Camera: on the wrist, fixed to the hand. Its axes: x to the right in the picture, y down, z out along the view.
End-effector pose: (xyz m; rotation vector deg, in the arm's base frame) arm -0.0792 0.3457 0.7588 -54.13 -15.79 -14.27
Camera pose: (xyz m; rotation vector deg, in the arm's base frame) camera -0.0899 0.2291 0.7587 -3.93 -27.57 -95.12
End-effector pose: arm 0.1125 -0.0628 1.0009 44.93 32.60 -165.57
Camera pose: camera 0.1439 0.0368 0.9479 -36.24 -15.77 85.91
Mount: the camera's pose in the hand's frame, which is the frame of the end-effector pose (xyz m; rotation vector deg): 0.0003 -0.0690 -0.0946 25.05 29.07 -83.45
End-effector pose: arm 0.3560 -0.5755 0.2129 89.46 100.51 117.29
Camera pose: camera 0.2544 -0.6188 0.1740 -26.38 135.36 71.96
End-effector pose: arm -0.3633 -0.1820 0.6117 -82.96 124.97 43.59
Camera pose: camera -0.3032 -0.2644 0.6693 -139.82 47.80 -33.80
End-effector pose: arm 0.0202 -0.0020 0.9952 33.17 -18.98 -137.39
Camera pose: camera 0.0291 0.0420 0.8871 -73.76 7.26 112.16
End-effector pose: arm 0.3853 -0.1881 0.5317 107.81 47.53 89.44
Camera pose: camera 0.2845 -0.1399 0.4967 30.61 125.11 47.56
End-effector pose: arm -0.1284 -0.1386 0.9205 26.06 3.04 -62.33
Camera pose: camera -0.1709 -0.1291 0.8118 66.19 39.46 -137.31
